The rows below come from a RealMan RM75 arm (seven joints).
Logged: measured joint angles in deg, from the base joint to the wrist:
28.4, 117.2, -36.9, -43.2, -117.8, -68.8, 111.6
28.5, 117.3, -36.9, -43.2, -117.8, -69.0, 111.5
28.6, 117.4, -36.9, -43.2, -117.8, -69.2, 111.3
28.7, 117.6, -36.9, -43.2, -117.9, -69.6, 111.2
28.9, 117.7, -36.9, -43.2, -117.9, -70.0, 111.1
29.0, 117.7, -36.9, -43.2, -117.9, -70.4, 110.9
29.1, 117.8, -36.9, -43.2, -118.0, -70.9, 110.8
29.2, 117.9, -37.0, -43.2, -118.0, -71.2, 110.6
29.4, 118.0, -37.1, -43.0, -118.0, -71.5, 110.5
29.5, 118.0, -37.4, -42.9, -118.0, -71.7, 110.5
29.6, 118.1, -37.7, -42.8, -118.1, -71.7, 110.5
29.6, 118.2, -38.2, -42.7, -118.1, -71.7, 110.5
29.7, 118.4, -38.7, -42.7, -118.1, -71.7, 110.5
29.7, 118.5, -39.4, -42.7, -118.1, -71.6, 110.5
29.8, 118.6, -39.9, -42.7, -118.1, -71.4, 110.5
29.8, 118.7, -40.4, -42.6, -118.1, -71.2, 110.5
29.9, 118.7, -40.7, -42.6, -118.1, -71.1, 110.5
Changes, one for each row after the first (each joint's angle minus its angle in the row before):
0.1, 0.1, 0.0, 0.0, 0.0, -0.2, -0.1
0.1, 0.1, 0.0, 0.0, 0.0, -0.2, -0.2
0.1, 0.2, 0.0, 0.0, -0.1, -0.4, -0.1
0.2, 0.1, 0.0, 0.0, 0.0, -0.4, -0.1
0.1, 0.0, 0.0, 0.0, 0.0, -0.4, -0.2
0.1, 0.1, 0.0, 0.0, -0.1, -0.5, -0.1
0.1, 0.1, -0.1, 0.0, 0.0, -0.3, -0.2
0.2, 0.1, -0.1, 0.2, 0.0, -0.3, -0.1
0.1, 0.0, -0.3, 0.1, 0.0, -0.2, 0.0
0.1, 0.1, -0.3, 0.1, -0.1, 0.0, 0.0
0.0, 0.1, -0.5, 0.1, 0.0, 0.0, 0.0
0.1, 0.2, -0.5, 0.0, 0.0, 0.0, 0.0
0.0, 0.1, -0.7, 0.0, 0.0, 0.1, 0.0
0.1, 0.1, -0.5, 0.0, 0.0, 0.2, 0.0
0.0, 0.1, -0.5, 0.1, 0.0, 0.2, 0.0
0.1, 0.0, -0.3, 0.0, 0.0, 0.1, 0.0

